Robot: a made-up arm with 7 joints. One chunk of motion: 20 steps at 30 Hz.
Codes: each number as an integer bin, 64 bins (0 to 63) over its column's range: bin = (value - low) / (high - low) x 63, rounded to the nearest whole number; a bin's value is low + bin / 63 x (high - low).
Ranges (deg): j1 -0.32..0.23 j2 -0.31..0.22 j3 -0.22..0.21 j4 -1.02..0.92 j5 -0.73..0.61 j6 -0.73..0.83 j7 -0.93..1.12
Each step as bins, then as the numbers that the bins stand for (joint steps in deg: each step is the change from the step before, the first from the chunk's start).
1 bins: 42 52 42 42 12 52 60
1 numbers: 0.047 0.127 0.067 0.273 -0.475 0.558 1.022
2 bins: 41 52 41 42 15 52 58
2 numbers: 0.038 0.127 0.060 0.273 -0.411 0.558 0.957
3 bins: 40 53 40 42 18 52 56
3 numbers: 0.029 0.136 0.053 0.273 -0.347 0.558 0.892
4 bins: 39 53 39 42 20 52 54
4 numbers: 0.020 0.136 0.046 0.273 -0.305 0.558 0.827
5 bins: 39 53 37 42 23 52 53
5 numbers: 0.020 0.136 0.033 0.273 -0.241 0.558 0.795
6 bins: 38 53 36 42 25 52 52
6 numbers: 0.012 0.136 0.026 0.273 -0.198 0.558 0.762
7 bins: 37 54 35 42 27 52 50
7 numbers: 0.003 0.144 0.019 0.273 -0.156 0.558 0.697
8 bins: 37 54 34 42 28 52 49
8 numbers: 0.003 0.144 0.012 0.273 -0.134 0.558 0.664
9 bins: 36 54 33 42 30 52 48
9 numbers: -0.006 0.144 0.005 0.273 -0.092 0.558 0.632
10 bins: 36 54 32 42 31 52 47
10 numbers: -0.006 0.144 -0.002 0.273 -0.071 0.558 0.599
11 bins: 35 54 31 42 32 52 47
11 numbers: -0.014 0.144 -0.008 0.273 -0.049 0.558 0.599
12 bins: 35 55 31 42 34 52 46
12 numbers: -0.014 0.153 -0.008 0.273 -0.007 0.558 0.567
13 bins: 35 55 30 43 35 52 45
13 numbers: -0.014 0.153 -0.015 0.304 0.014 0.558 0.534
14 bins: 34 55 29 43 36 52 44
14 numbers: -0.023 0.153 -0.022 0.304 0.036 0.558 0.502
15 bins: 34 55 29 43 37 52 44
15 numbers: -0.023 0.153 -0.022 0.304 0.057 0.558 0.502
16 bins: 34 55 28 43 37 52 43
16 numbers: -0.023 0.153 -0.029 0.304 0.057 0.558 0.469
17 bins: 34 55 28 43 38 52 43
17 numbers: -0.023 0.153 -0.029 0.304 0.078 0.558 0.469
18 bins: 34 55 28 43 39 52 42
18 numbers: -0.023 0.153 -0.029 0.304 0.100 0.558 0.437
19 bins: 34 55 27 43 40 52 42
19 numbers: -0.023 0.153 -0.036 0.304 0.121 0.558 0.437
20 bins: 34 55 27 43 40 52 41
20 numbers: -0.023 0.153 -0.036 0.304 0.121 0.558 0.404
